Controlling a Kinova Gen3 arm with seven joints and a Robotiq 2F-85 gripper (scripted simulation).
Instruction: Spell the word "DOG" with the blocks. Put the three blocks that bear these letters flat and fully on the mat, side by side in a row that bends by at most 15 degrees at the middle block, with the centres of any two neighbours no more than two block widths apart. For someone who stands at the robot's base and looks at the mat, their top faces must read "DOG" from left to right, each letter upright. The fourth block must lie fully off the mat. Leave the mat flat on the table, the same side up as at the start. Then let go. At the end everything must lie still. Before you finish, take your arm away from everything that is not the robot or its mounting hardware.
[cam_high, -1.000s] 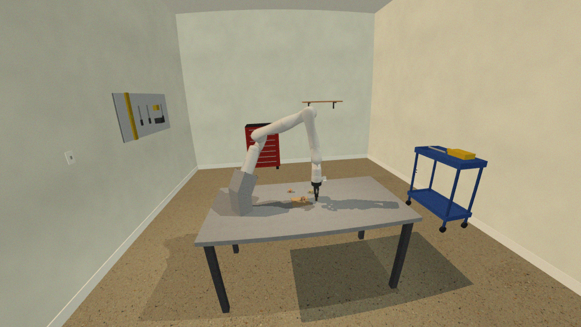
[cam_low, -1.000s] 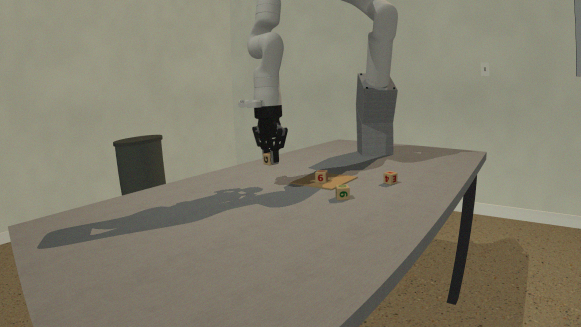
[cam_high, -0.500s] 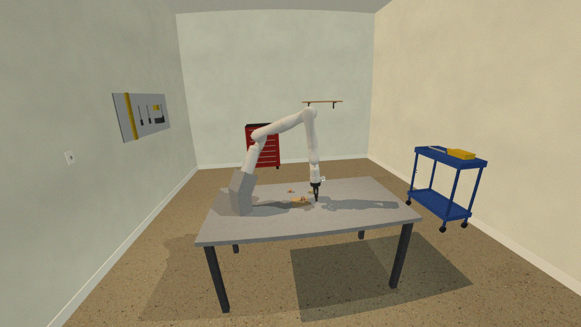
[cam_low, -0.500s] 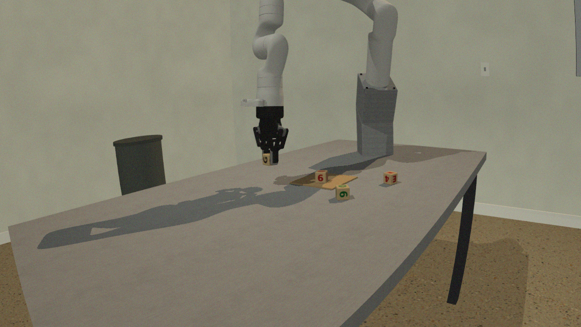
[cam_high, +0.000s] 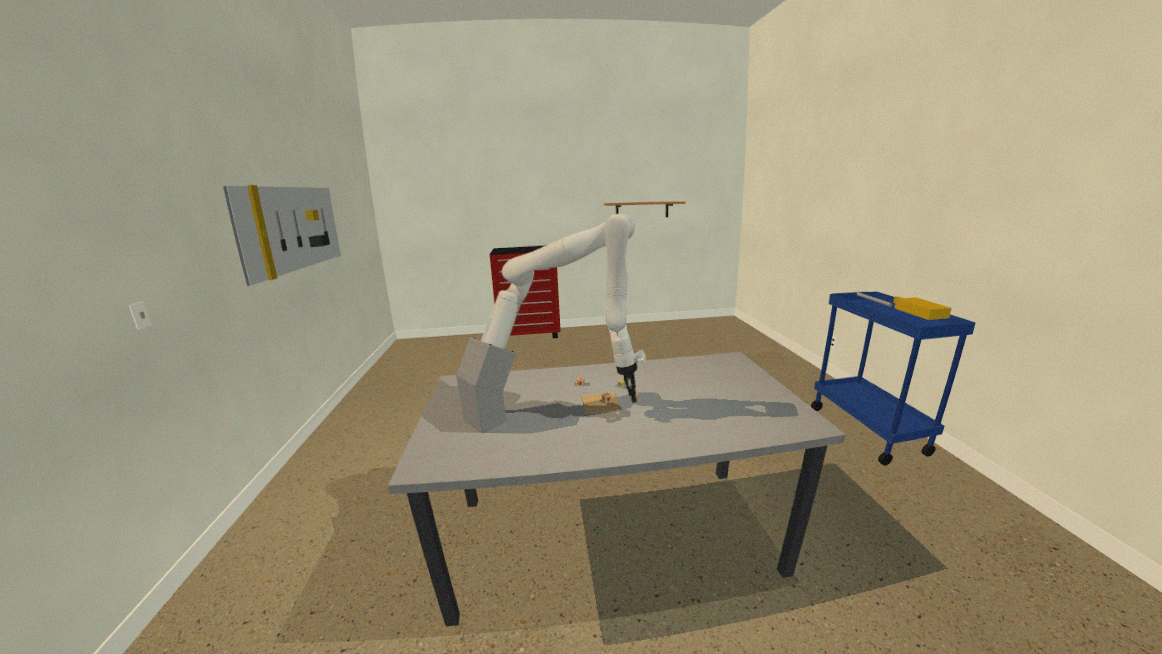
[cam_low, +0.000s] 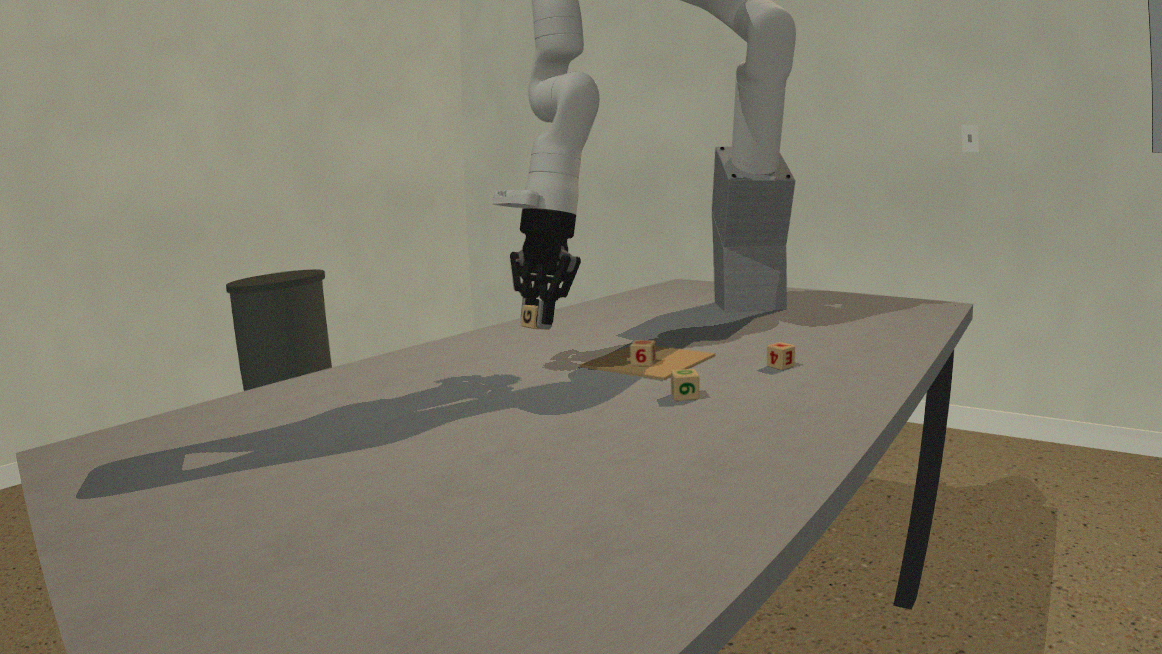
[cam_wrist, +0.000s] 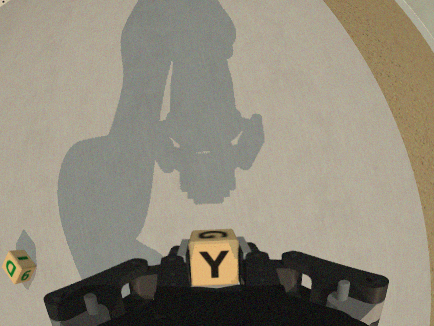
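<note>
Now: the O block 90 mm behind my hand, 110 mm to the left of it and 60 mm below it. Also, from my hand: tan mat (120 mm behind, 100 mm to the left, 80 mm below); then G block (right at my hand); then D block (20 mm behind, 240 mm to the left, 60 mm below).
</note>
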